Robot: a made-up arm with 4 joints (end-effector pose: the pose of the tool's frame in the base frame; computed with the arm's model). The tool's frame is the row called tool.
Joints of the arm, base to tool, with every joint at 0 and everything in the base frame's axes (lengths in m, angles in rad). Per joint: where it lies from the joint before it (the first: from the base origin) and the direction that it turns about. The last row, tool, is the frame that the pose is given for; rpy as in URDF.
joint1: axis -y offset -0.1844 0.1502 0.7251
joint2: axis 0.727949 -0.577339 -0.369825 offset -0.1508 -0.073 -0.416
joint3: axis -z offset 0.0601 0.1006 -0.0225
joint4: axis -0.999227 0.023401 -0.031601 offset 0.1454 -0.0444 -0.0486
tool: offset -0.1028 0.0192 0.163 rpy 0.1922 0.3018 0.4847
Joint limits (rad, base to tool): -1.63..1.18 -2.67..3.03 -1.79..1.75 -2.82..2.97
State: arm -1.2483 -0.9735 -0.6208 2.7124
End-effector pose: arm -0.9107 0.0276 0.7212 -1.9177 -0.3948 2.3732
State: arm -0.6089 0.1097 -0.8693 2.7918
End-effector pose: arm -0.5754 0.2318 0.2255 -2.4165 -0.0939 0.5134
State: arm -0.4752 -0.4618 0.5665 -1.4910
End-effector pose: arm -0.5155 -0.0296 0.4198 1.1750 0.2969 -0.0381
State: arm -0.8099 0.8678 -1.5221 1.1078
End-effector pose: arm -0.5488 0.2253 0.6058 -0.6365 -0.0831 1.0599
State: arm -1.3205 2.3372 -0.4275 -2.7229
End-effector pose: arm -0.4719 -0.0422 0.5804 -1.7756 2.2620 -0.8492
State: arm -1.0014 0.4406 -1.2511 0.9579
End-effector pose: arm -0.5662 0.2471 0.6633 -0.3287 0.4990 1.3598
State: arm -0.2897 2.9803 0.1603 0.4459
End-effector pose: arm -0.5910 -0.0463 0.3873 1.6774 -1.2463 -0.8986
